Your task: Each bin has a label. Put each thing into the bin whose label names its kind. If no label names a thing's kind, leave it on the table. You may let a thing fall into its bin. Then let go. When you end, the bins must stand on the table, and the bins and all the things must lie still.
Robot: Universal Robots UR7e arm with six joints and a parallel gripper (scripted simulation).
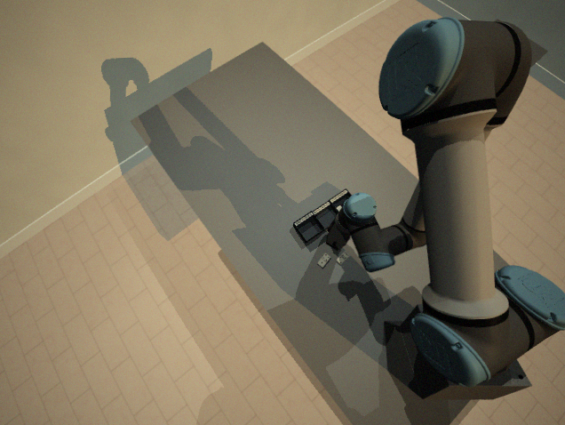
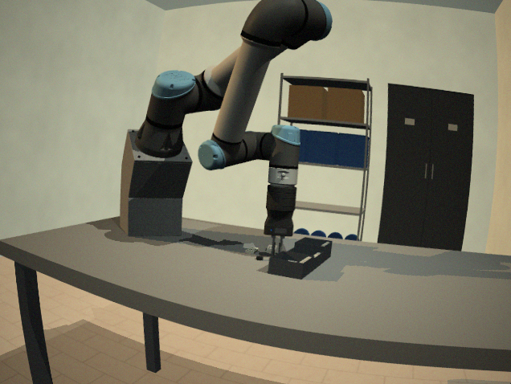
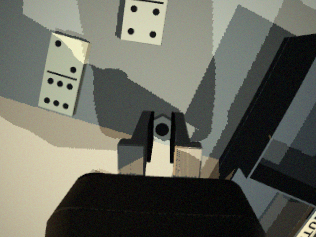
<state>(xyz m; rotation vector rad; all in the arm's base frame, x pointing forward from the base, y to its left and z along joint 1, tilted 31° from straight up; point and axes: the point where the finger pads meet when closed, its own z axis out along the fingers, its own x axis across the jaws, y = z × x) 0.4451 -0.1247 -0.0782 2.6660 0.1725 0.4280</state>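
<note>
Now: the dark hex nut 5 cm to the right of my hand, 4 cm behind it and 2 cm below it. Round my hand: pale hex nut: 2 cm below.
</note>
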